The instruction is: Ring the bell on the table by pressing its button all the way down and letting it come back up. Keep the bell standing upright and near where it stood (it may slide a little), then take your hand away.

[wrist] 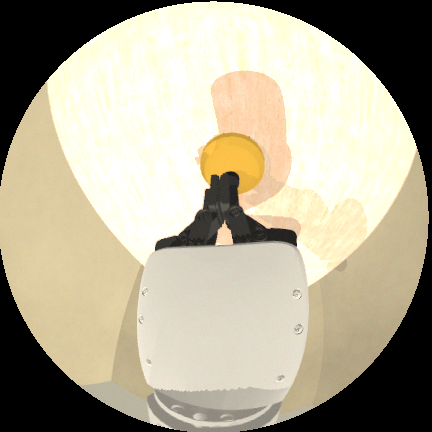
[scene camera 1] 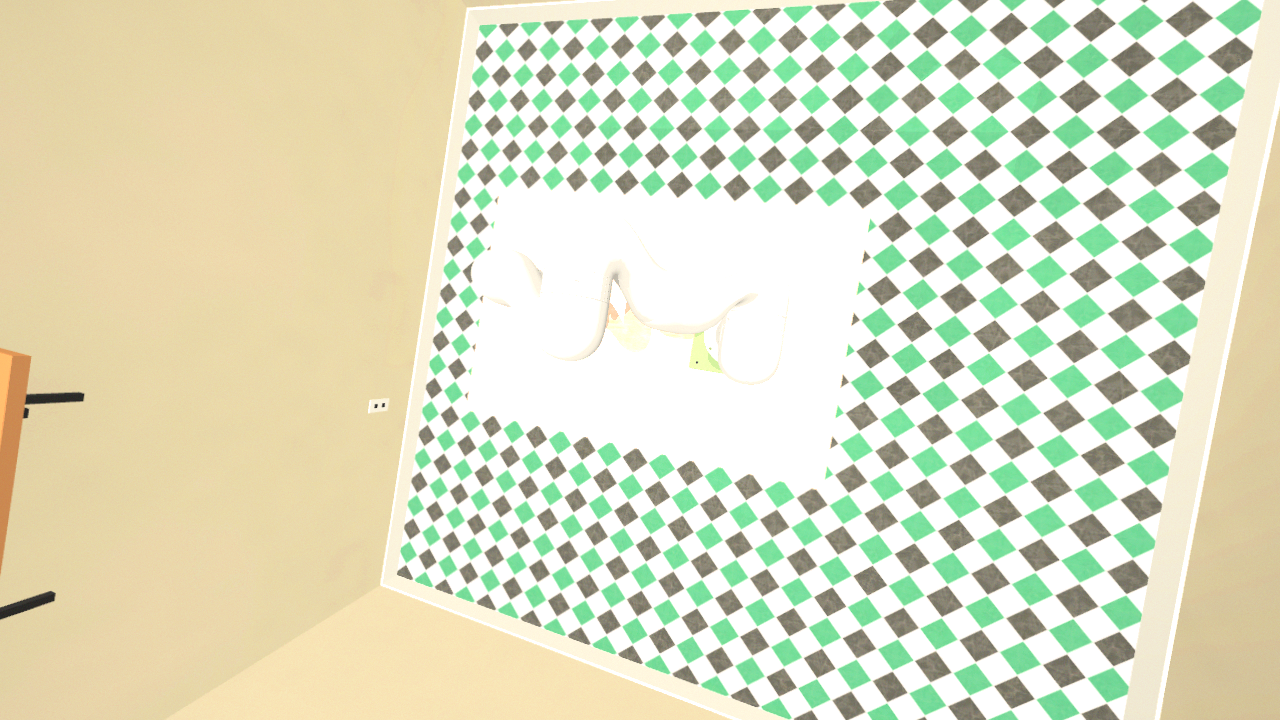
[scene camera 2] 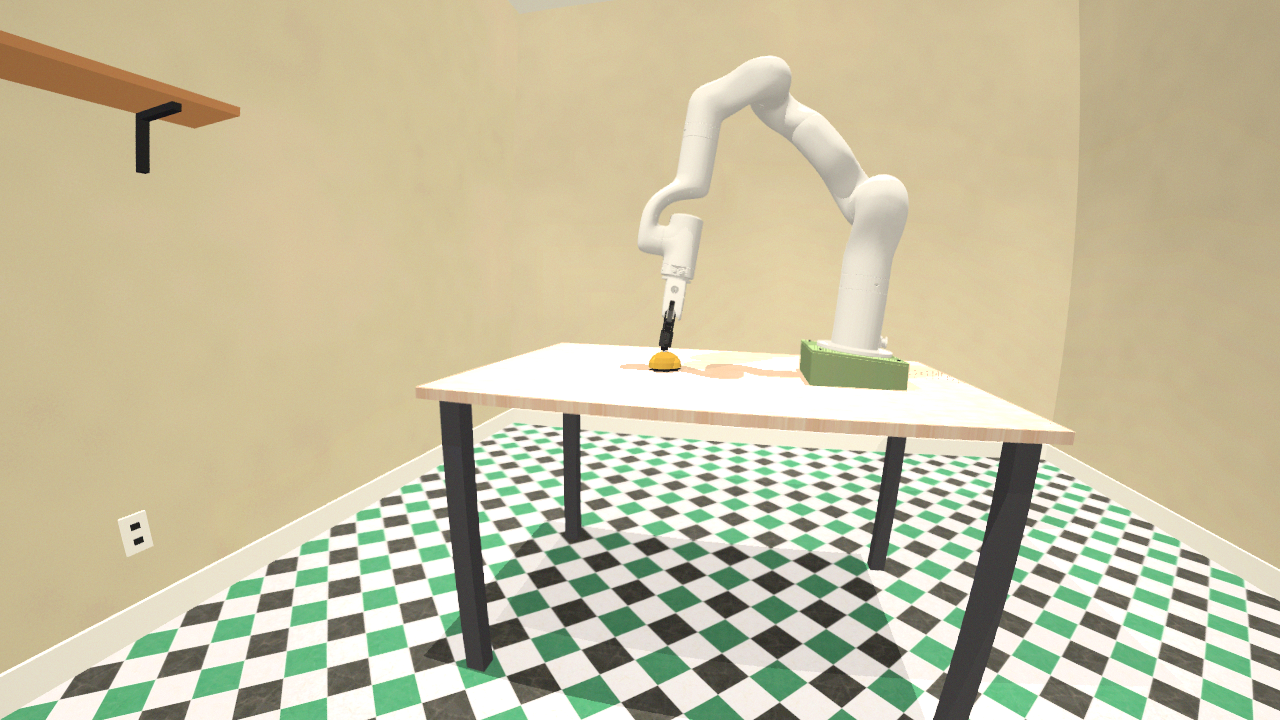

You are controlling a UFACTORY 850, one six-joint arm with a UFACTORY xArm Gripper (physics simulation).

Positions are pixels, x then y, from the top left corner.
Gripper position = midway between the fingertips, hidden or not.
gripper: wrist 221, 184; scene camera 2 664, 346
